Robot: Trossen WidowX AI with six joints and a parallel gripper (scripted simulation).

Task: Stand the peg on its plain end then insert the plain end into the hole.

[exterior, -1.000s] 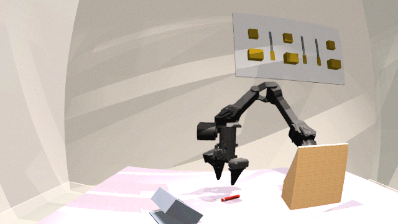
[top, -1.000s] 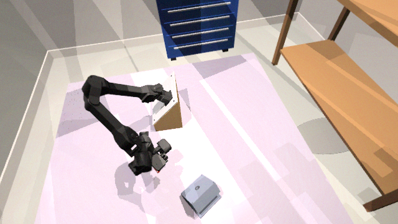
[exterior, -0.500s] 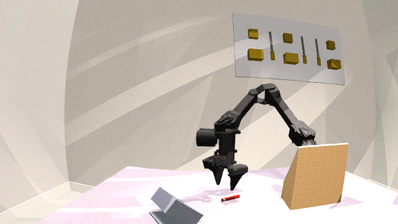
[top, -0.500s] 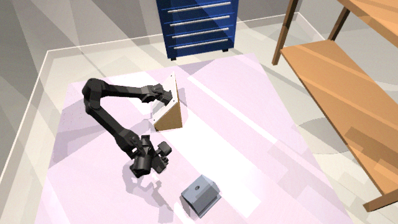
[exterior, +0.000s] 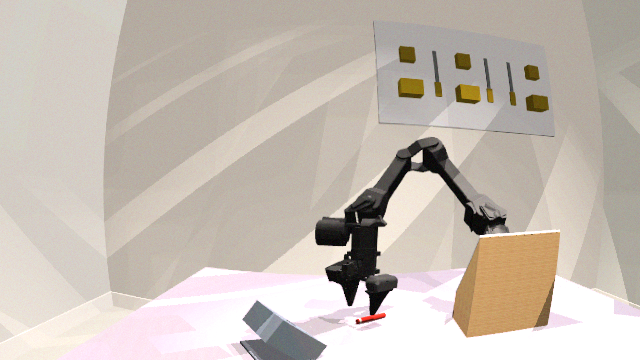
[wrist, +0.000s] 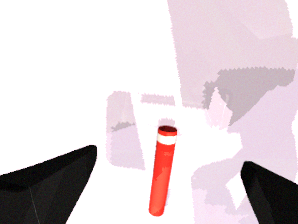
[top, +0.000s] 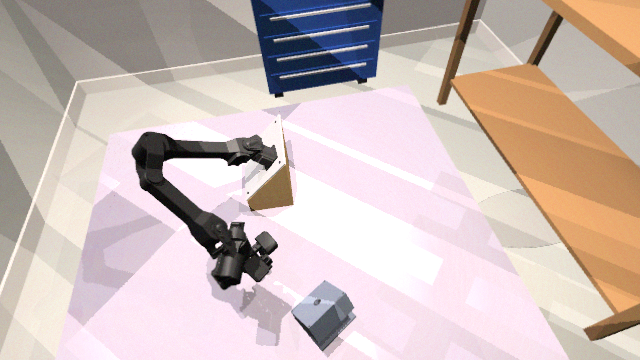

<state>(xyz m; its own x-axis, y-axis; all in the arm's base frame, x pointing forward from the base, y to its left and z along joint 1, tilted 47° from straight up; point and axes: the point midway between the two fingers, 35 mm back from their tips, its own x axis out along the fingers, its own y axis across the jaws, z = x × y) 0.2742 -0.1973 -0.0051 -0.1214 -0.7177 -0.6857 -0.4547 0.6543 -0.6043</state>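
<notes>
My gripper tip is 1 cm past the red peg and 3 cm above it. Round my gripper tip: grey sloped panel: 17 cm ahead, 17 cm to the left, 1 cm above.
</notes>
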